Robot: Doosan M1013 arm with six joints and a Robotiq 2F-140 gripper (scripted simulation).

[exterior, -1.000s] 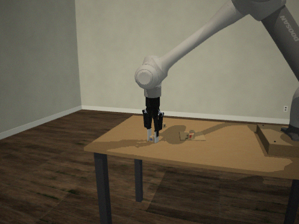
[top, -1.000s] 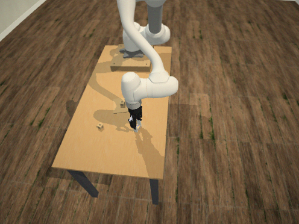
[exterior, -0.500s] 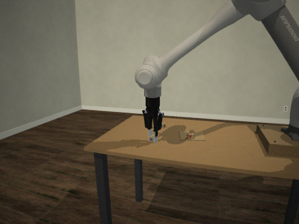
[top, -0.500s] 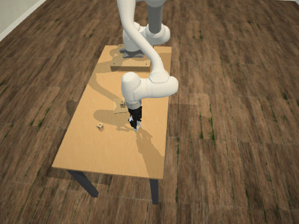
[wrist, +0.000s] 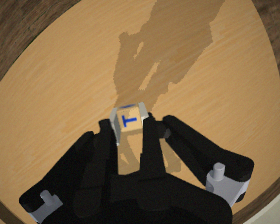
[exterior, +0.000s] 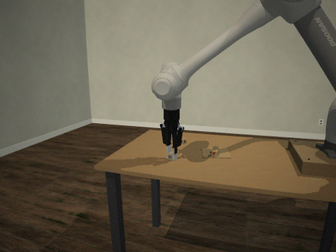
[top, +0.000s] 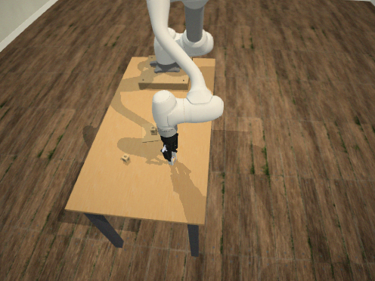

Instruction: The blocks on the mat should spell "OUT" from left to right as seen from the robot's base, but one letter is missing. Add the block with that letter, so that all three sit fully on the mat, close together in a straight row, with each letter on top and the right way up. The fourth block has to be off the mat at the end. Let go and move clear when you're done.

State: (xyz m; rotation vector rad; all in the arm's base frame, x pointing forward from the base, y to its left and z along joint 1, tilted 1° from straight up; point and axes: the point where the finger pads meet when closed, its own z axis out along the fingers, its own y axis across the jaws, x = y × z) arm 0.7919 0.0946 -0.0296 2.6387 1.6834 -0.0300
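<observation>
The tan mat lies 200 mm behind my hand, 130 mm to the right of it and 30 mm below it.
</observation>
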